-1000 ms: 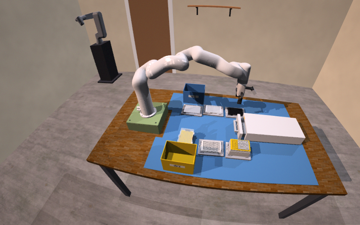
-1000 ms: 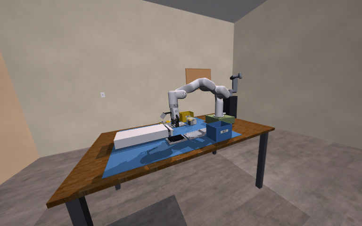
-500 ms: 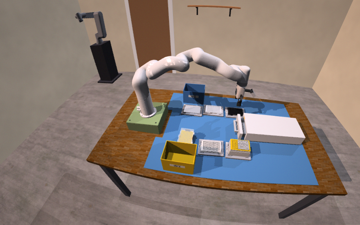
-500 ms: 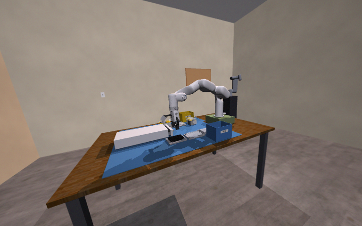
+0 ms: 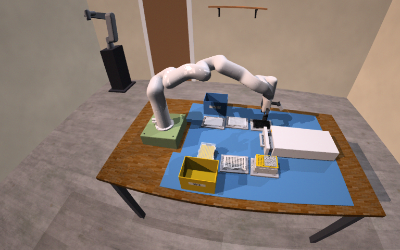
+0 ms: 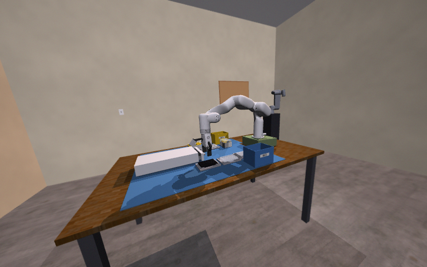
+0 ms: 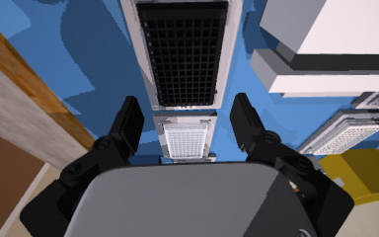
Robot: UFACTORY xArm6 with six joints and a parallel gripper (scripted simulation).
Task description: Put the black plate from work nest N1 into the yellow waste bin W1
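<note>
My gripper is now 80 mm above the black plate. Round my hand: grey work nest (100 mm below); then drawer (180 mm to the right, 140 mm ahead, 80 mm below); then white cooler (200 mm ahead, 180 mm to the right, 70 mm below).
</note>
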